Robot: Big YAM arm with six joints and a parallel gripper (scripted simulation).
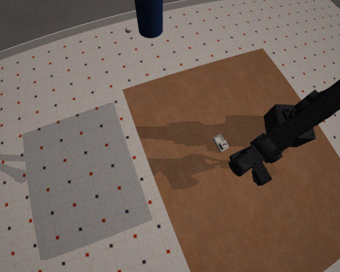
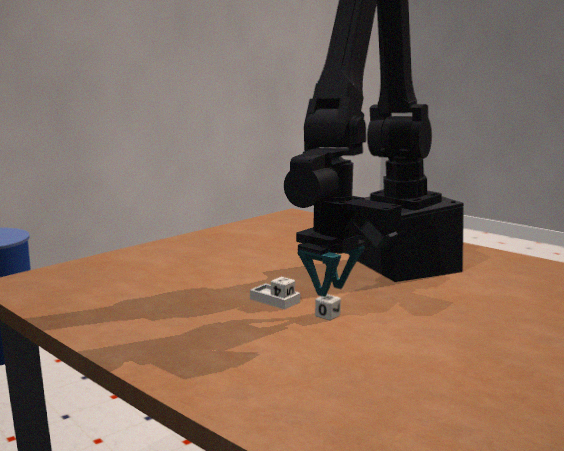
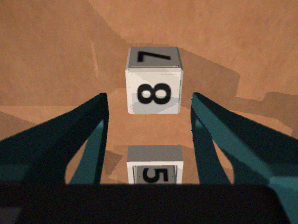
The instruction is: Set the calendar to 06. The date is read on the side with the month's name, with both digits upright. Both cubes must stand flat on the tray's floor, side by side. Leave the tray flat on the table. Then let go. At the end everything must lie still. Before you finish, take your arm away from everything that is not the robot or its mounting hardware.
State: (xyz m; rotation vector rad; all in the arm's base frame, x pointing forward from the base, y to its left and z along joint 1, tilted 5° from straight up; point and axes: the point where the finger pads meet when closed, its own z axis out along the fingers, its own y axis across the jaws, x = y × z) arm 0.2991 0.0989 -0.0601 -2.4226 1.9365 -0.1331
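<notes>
My hand is 3 cm above the white digit cube. Also, from my hand: white tray (3 cm ahead, 10 cm to the right, 4 cm below).
</notes>
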